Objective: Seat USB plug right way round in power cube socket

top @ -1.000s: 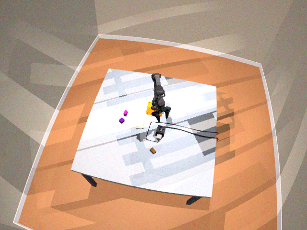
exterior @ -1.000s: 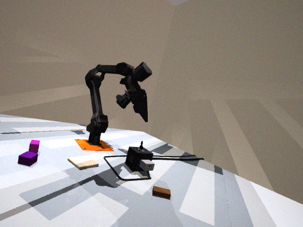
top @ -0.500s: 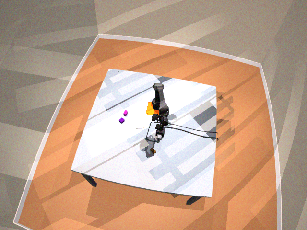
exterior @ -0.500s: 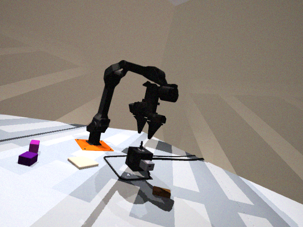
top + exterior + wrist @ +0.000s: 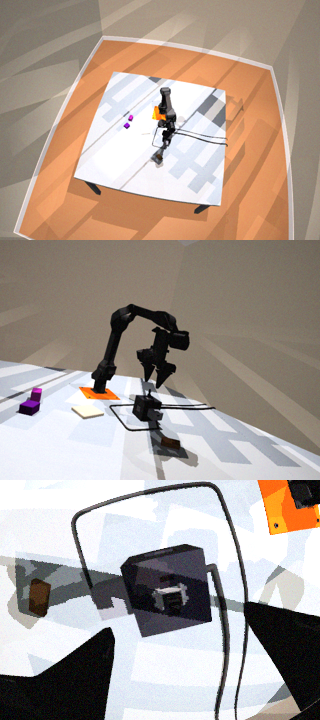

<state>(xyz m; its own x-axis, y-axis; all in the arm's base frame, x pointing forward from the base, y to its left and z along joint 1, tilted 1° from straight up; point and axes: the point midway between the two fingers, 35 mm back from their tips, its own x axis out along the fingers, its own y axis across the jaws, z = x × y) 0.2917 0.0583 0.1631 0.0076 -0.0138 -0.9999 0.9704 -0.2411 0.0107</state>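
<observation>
My gripper tip is 40 mm above the USB plug. Round my gripper tip: pale socket: 60 mm below; brown wedge: 190 mm ahead, 120 mm below, 50 mm to the right; beige slab: 200 mm to the right, 130 mm below, 70 mm behind.
</observation>
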